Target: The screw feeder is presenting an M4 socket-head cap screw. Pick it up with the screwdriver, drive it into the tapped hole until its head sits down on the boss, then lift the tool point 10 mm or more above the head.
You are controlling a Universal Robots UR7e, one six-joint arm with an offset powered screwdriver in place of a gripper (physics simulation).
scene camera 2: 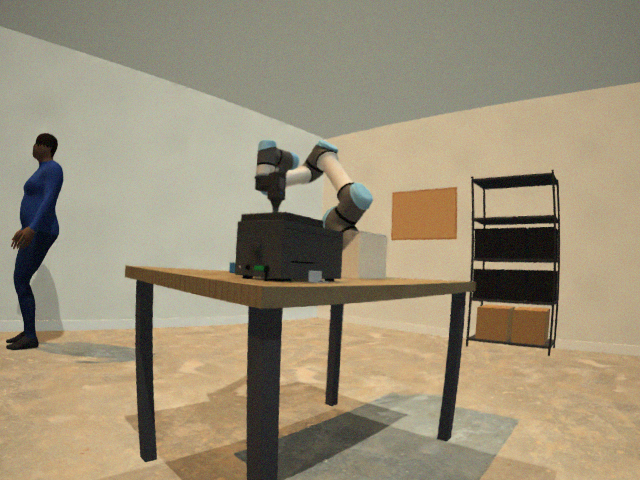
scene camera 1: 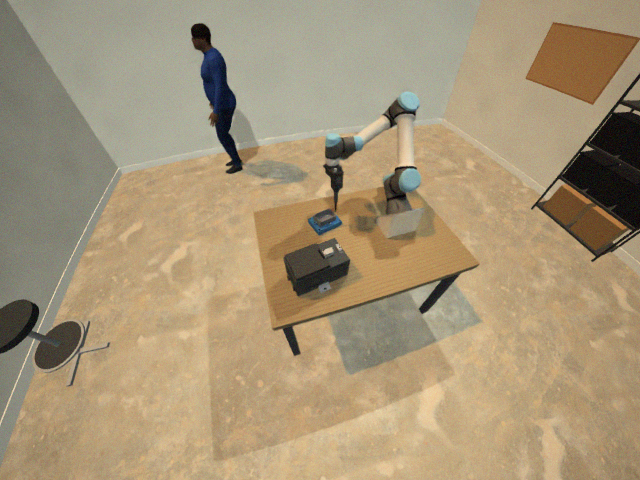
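Observation:
The screwdriver (scene camera 1: 336, 208) (scene camera 2: 276, 205) points straight down from the arm's wrist. In scene camera 1 its tip shows close to the back right corner of the grey block (scene camera 1: 325, 217); the gap and height between them are unclear. The block sits on a blue base (scene camera 1: 321, 229) (scene camera 2: 232, 267), mostly hidden in scene camera 2. The black screw feeder (scene camera 1: 310, 266) (scene camera 2: 289, 248) stands nearer the table's front and hides the tool tip in scene camera 2. The screw, the tapped hole and whether the bit carries a screw are too small to make out.
The wooden table (scene camera 1: 423, 253) (scene camera 2: 196, 281) carries everything. A pale box (scene camera 1: 401, 223) (scene camera 2: 373, 255) stands beside the arm's base. A person in blue (scene camera 1: 218, 77) (scene camera 2: 41, 201) stands behind the table, away from it. A black shelf rack (scene camera 2: 514, 180) stands by the right wall.

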